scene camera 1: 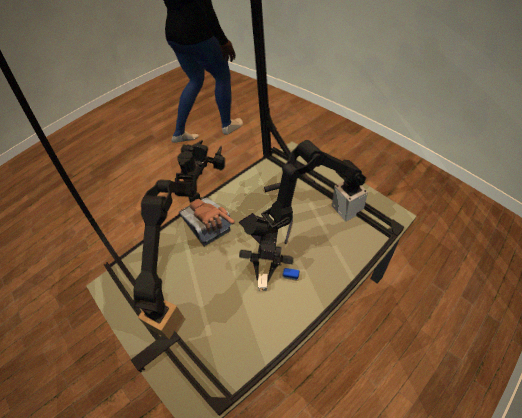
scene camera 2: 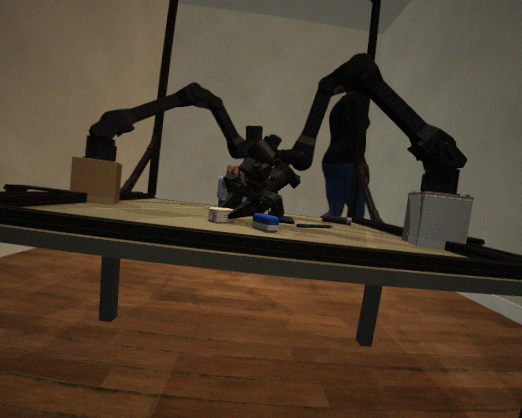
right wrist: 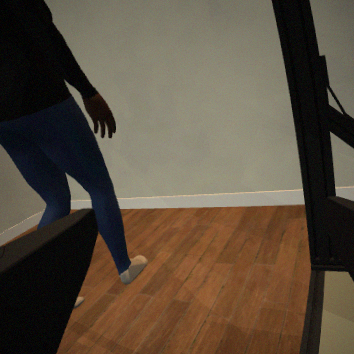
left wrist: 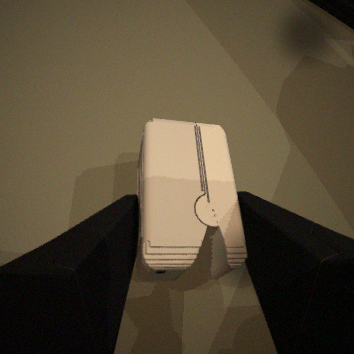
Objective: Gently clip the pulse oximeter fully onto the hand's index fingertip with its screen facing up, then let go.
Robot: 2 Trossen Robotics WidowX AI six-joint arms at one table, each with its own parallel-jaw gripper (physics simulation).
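Frame: origin at the left arm's base, x ahead, y left, z up, level; metres.
Seen in the pictures: left gripper, fingertip midpoint: point(scene camera 1: 262, 281) point(scene camera 2: 223, 214) point(left wrist: 186, 204); right gripper, fingertip midpoint: point(scene camera 1: 211, 143) point(right wrist: 209, 214); left arm's base at its link origin: point(scene camera 1: 351, 188) point(scene camera 2: 438, 194); right arm's base at its link origin: point(scene camera 1: 156, 311) point(scene camera 2: 99, 160).
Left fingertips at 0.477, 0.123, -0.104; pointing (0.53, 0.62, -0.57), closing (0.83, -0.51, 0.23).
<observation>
Pixels of each thing's top centre, then the offset from my left fingertips to it, as dx, dy, dz. "spot": a spot on its surface instead.
- white pulse oximeter at its top centre: point(left wrist: 194, 176) point(scene camera 2: 222, 208) point(scene camera 1: 262, 280) +0.002, +0.003, +0.014
- grey folded pad at a spot on its surface: point(scene camera 1: 204, 239) spot: +0.114, -0.248, +0.039
- white block at its top centre: point(scene camera 2: 266, 214) point(scene camera 1: 291, 271) -0.102, +0.026, +0.014
- thin dark pen at its top centre: point(scene camera 2: 316, 224) point(scene camera 1: 289, 228) -0.206, -0.160, -0.009
- dark cylinder at its top centre: point(scene camera 2: 337, 215) point(scene camera 1: 275, 184) -0.276, -0.388, +0.009
The white pulse oximeter point(scene camera 1: 263, 283) point(scene camera 2: 218, 215) point(left wrist: 172, 165) is at the table top, near the middle; a line and a circle mark its upper face in the left wrist view. My left gripper point(scene camera 1: 263, 276) point(left wrist: 186, 204) points down and is shut on it, one finger against each long side. Whether it touches the table is unclear. The hand point(scene camera 1: 206, 212) point(scene camera 2: 235, 173) lies on a grey folded pad point(scene camera 1: 204, 239), its index finger point(scene camera 1: 228, 218) stretched toward the right in scene camera 1. My right gripper point(scene camera 1: 211, 148) point(right wrist: 209, 214) is open and empty, raised beyond the hand near the table's far edge.
A blue and white block point(scene camera 1: 291, 273) point(scene camera 2: 265, 222) lies close beside the left gripper. A thin dark pen point(scene camera 1: 288, 233) point(scene camera 2: 314, 226) and a dark cylinder point(scene camera 1: 272, 188) point(scene camera 2: 336, 220) lie near the left arm. A person point(scene camera 1: 202, 65) point(right wrist: 65, 145) stands beyond the table.
</observation>
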